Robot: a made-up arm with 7 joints. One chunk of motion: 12 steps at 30 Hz.
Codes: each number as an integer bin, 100 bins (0 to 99) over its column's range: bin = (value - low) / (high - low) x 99, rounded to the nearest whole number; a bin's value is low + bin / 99 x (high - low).
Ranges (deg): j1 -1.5..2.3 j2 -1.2..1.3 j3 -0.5..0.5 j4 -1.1..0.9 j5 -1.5..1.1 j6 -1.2..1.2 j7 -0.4..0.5
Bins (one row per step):
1: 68 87 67 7 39 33 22
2: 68 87 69 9 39 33 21
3: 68 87 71 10 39 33 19
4: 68 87 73 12 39 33 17
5: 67 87 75 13 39 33 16
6: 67 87 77 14 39 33 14
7: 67 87 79 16 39 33 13
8: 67 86 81 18 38 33 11
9: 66 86 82 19 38 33 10
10: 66 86 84 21 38 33 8
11: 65 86 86 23 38 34 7
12: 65 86 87 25 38 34 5
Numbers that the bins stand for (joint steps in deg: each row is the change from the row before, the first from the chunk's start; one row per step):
1: 1.110 0.997 0.177 -0.959 -0.476 -0.400 -0.200
2: 1.110 0.997 0.197 -0.918 -0.476 -0.400 -0.209
3: 1.110 0.997 0.217 -0.898 -0.476 -0.400 -0.227
4: 1.110 0.997 0.237 -0.858 -0.476 -0.400 -0.245
5: 1.072 0.997 0.258 -0.837 -0.476 -0.400 -0.255
6: 1.072 0.997 0.278 -0.817 -0.476 -0.400 -0.273
7: 1.072 0.997 0.298 -0.777 -0.476 -0.400 -0.282
8: 1.072 0.972 0.318 -0.736 -0.502 -0.400 -0.300
9: 1.033 0.972 0.328 -0.716 -0.502 -0.400 -0.309
10: 1.033 0.972 0.348 -0.676 -0.502 -0.400 -0.327
11: 0.995 0.972 0.369 -0.635 -0.502 -0.376 -0.336
12: 0.995 0.972 0.379 -0.595 -0.502 -0.376 -0.355

